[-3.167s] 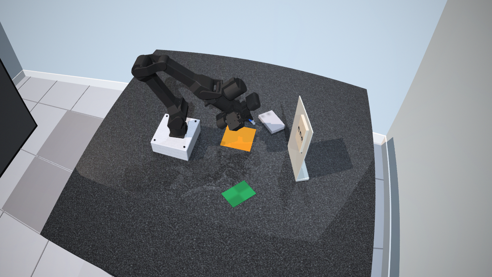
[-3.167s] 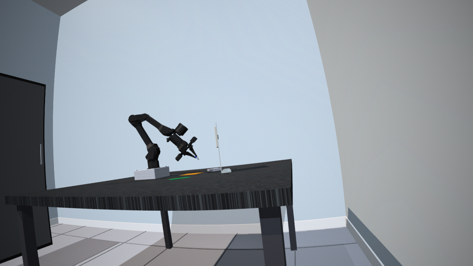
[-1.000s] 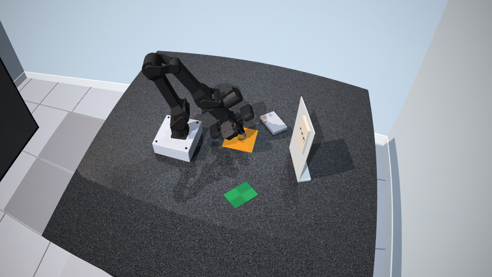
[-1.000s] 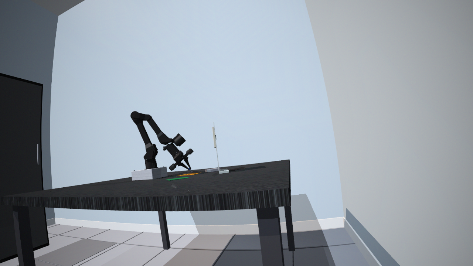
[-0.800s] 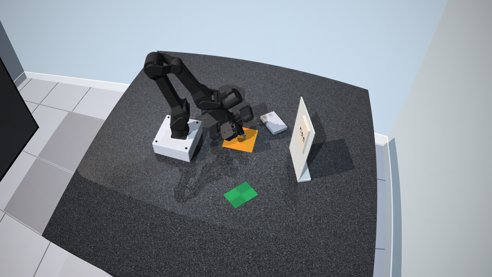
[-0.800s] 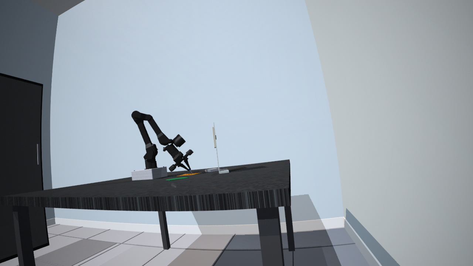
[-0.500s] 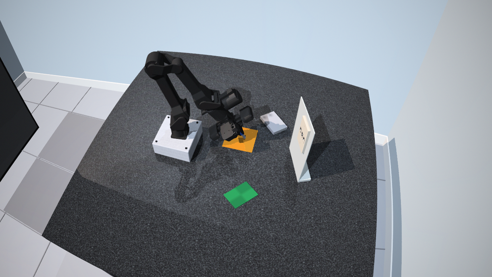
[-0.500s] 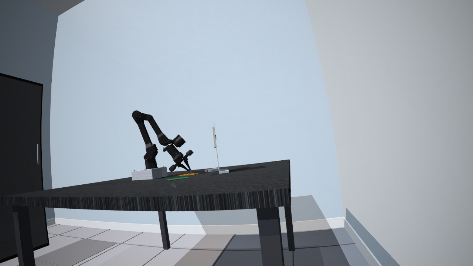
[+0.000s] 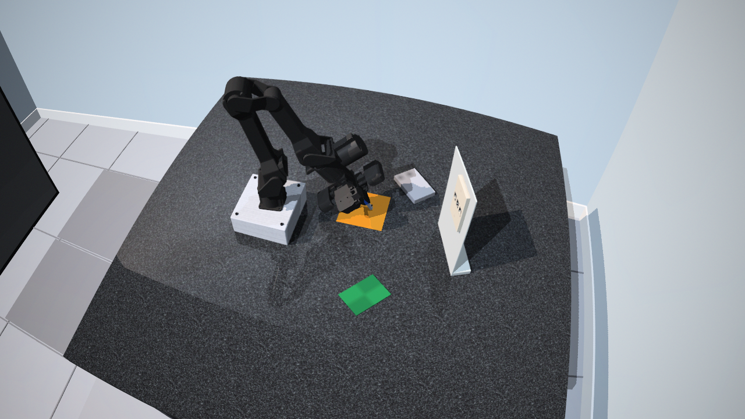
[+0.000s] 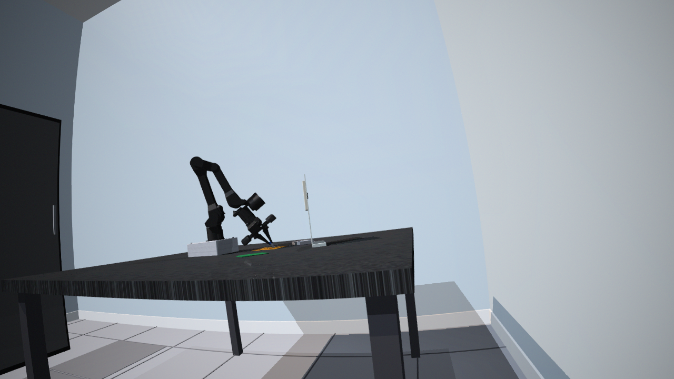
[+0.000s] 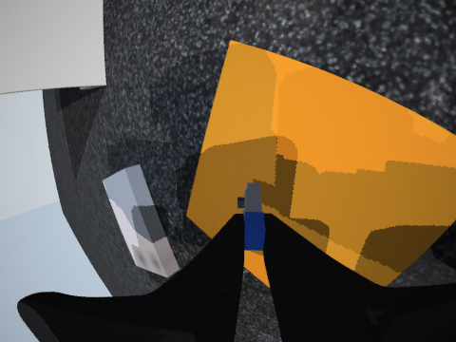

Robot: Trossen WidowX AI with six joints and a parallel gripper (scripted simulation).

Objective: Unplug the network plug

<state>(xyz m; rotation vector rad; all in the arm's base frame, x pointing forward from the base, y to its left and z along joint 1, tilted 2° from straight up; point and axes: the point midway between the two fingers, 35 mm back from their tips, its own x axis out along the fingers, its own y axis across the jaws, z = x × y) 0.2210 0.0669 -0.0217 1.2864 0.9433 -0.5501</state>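
Right now my gripper tip is 10 mm short of the network plug. The rest, counted from my gripper tip: thin grey tab 10 mm below, 10 mm ahead; orange square 20 mm below, 10 mm to the right, 10 mm behind; flat block 120 mm ahead, 100 mm to the left, 10 mm below.
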